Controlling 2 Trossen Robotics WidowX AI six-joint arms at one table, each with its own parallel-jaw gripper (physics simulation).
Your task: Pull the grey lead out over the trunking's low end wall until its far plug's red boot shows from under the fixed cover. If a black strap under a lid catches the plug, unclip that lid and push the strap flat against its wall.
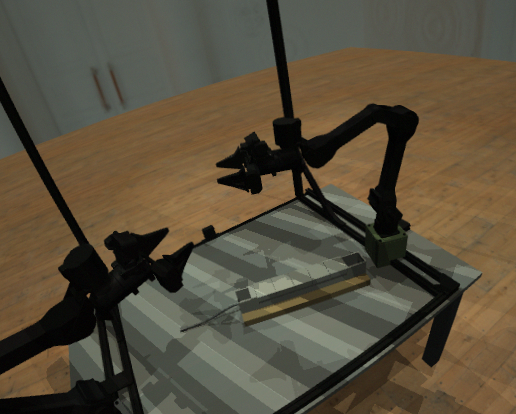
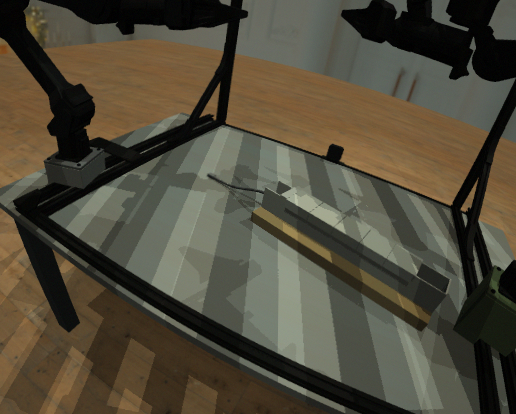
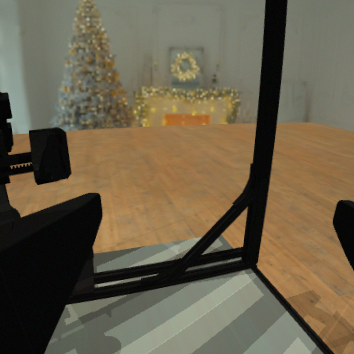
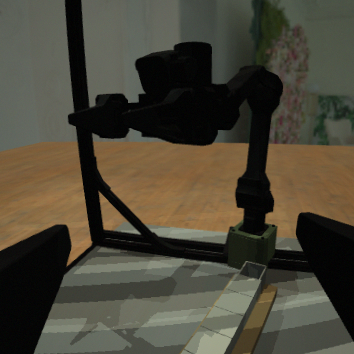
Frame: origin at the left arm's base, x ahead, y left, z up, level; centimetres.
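Seen in the pictures: left gripper, fingertip midpoint: (image 1: pixel 216 172) (image 2: pixel 354 17) (image 3: pixel 218 208) (image 4: pixel 91 118); right gripper, fingertip midpoint: (image 1: pixel 180 235) (image 2: pixel 243 13) (image 4: pixel 184 230); left arm's base, origin of the base link: (image 1: pixel 386 229) (image 4: pixel 253 227); right arm's base, origin of the base link: (image 2: pixel 74 154).
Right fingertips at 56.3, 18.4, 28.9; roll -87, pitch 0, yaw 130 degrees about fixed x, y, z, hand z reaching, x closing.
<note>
Pixels of each thing's top centre, then the offset from my right fingertips to it, as dx, dy, dz. "spot": a spot on its surface instead.
- grey lead, surface spot: (image 2: pixel 235 186) (image 1: pixel 209 319) spot: +3.8, -8.1, -38.0
- wooden bar, surface spot: (image 2: pixel 340 261) (image 1: pixel 310 295) spot: -27.1, -7.5, -37.3
- small black block, surface spot: (image 2: pixel 335 152) (image 1: pixel 210 232) spot: +1.8, -48.6, -36.0
The pale grey trunking (image 1: pixel 302 289) (image 2: pixel 274 201) (image 4: pixel 235 301) lies on the table, closed along its middle by lids and a cover with thin seams, open at both ends. The grey lead (image 1: pixel 210 318) (image 2: pixel 235 186) comes out over its left end wall and rests on the table, its free end farther left. No red boot or black strap shows. My left gripper (image 1: pixel 217 173) (image 2: pixel 344 15) (image 3: pixel 218 208) is open and empty, high above the table. My right gripper (image 1: pixel 179 237) (image 2: pixel 244 14) (image 4: pixel 184 230) is open and empty, also high, beyond the lead's side of the trunking.
A wooden bar (image 1: pixel 310 303) (image 2: pixel 340 261) (image 4: pixel 259 320) lies along the trunking's near side. The left arm's green base (image 1: pixel 386 245) (image 4: pixel 251 245) stands near the trunking's right end. A black frame with uprights (image 1: pixel 281 65) (image 3: pixel 270 90) borders the table. A small black block (image 1: pixel 208 232) (image 2: pixel 335 152) stands at the far edge.
</note>
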